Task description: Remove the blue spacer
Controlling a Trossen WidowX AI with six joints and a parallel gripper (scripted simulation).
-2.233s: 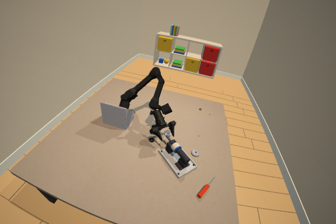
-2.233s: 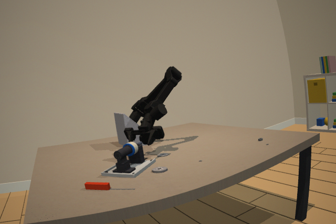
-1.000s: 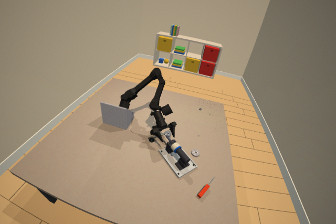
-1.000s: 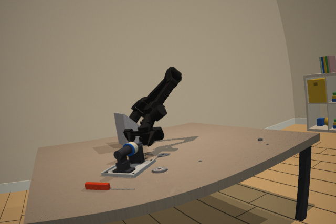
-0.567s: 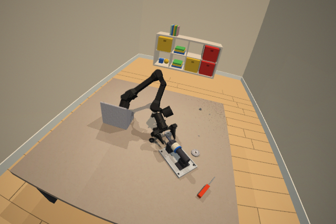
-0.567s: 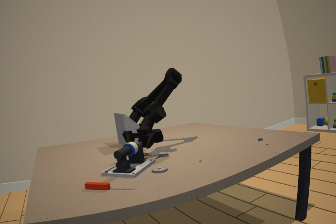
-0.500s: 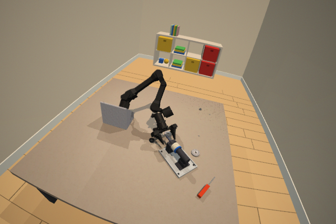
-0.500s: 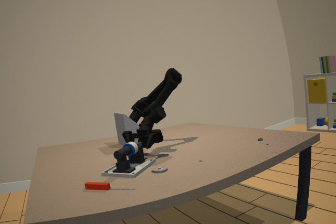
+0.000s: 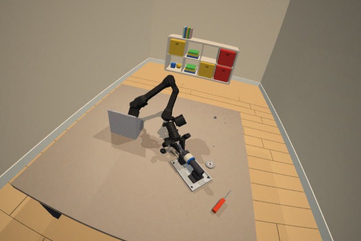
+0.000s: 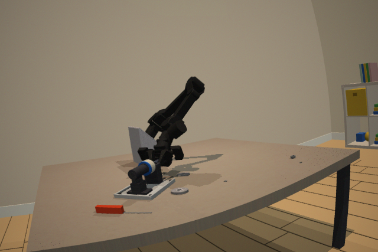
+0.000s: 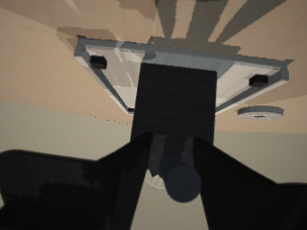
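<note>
My gripper tip is 6 cm short of the blue spacer, 6 cm to the left of it and 2 cm below it. Also, from my gripper tip: small black ring 12 cm behind, 3 cm to the left, 6 cm below; then thin dark shaft 3 cm ahead, 3 cm to the right, 2 cm above.
</note>
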